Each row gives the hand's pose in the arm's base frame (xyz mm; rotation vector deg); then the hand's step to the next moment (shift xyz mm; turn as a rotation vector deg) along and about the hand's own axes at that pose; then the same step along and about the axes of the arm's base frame.
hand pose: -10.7 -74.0 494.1 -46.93 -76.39 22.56
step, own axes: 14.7 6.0 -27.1 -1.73 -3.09 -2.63
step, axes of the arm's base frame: 30.4 6.0 5.4 1.52 -4.03 0.96
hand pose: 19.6 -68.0 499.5 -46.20 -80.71 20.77
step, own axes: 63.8 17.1 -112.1 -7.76 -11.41 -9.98
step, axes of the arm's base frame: 121.9 22.8 39.3 5.65 -15.86 2.56
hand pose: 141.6 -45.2 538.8 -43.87 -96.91 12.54
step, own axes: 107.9 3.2 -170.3 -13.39 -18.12 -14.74
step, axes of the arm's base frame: 150.7 23.0 132.0 8.03 -25.53 2.91
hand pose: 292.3 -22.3 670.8 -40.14 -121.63 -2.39
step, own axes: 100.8 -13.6 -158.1 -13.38 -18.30 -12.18
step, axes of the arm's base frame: 63.7 -7.9 176.7 6.04 -24.98 1.37
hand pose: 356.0 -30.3 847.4 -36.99 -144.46 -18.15
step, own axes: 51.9 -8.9 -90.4 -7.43 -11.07 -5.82
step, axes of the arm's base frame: -5.5 -18.5 102.8 2.50 -14.33 -0.12
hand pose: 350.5 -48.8 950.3 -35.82 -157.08 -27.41
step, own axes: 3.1 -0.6 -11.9 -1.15 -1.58 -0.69
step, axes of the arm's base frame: -0.6 -3.9 11.7 0.41 -2.02 -0.17
